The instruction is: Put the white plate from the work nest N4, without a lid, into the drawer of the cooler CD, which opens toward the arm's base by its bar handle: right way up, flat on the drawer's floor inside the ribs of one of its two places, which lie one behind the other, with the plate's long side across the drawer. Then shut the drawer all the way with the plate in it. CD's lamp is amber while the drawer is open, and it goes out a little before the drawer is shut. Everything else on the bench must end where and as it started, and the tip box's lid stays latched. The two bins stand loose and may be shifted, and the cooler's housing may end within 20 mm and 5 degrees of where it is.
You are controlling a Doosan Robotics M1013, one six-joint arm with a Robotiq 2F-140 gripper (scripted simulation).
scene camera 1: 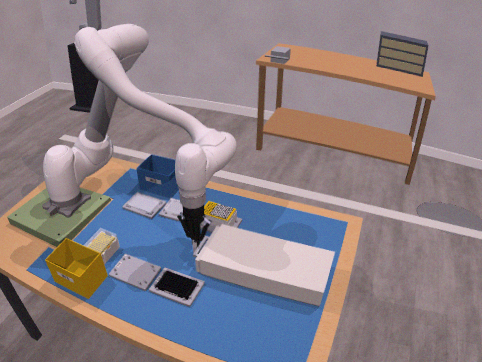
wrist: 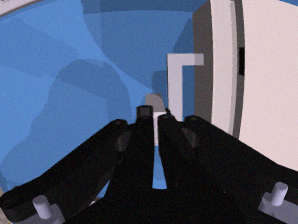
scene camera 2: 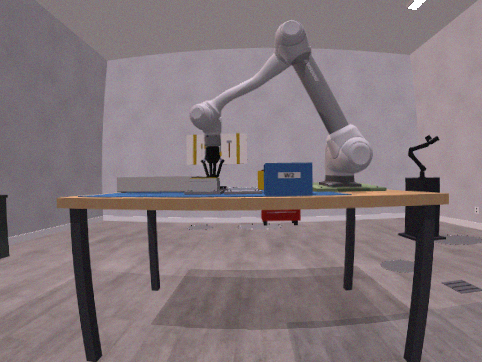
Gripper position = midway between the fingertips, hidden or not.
Note:
In view: the gripper (wrist: 153,106), a cooler CD (scene camera 1: 295,271), a yellow bin (scene camera 1: 69,255), a black plate (scene camera 1: 186,290), a blue bin (scene camera 2: 280,179) and a nest (scene camera 1: 132,271).
The cooler CD also shows in the wrist view (wrist: 258,121). The blue bin is seen too in scene camera 1 (scene camera 1: 165,185). The wrist view does not show the blue bin: it is out of frame.

